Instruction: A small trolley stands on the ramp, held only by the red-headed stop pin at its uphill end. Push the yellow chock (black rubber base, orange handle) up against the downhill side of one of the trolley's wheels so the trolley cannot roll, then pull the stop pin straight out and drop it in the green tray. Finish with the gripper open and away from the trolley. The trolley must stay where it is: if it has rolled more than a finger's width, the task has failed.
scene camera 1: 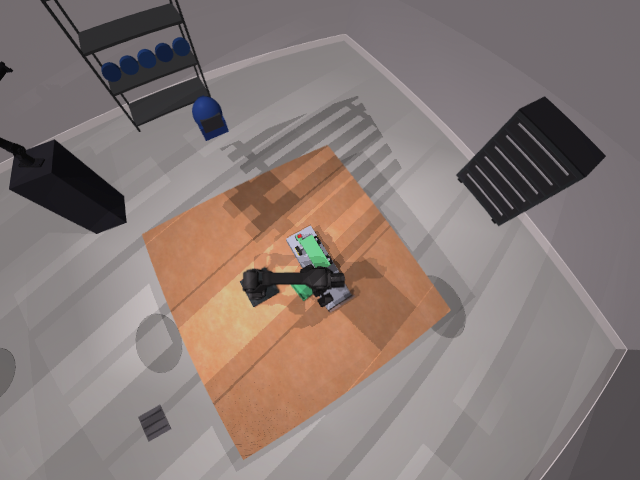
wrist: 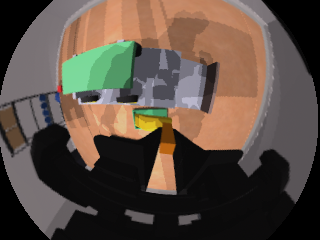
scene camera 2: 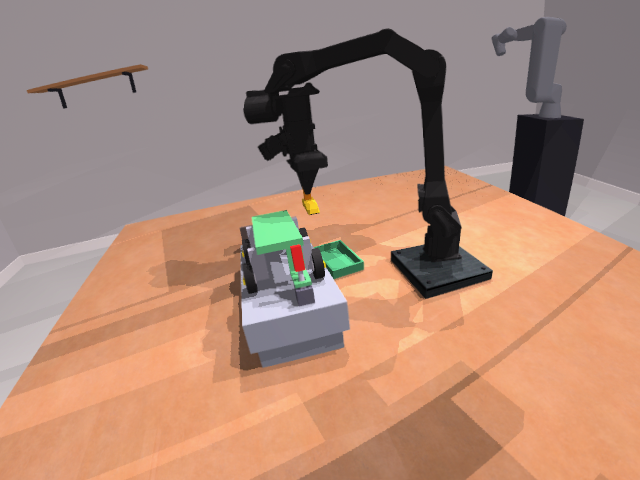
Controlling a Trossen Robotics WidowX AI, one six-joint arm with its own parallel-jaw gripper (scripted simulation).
Path:
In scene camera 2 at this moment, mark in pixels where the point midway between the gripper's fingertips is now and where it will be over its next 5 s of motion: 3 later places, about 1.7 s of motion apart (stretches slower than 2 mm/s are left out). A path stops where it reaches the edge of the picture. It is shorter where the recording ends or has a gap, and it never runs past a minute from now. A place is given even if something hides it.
The gripper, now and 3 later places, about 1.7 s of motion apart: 306, 193; 293, 216; 297, 227; 282, 202

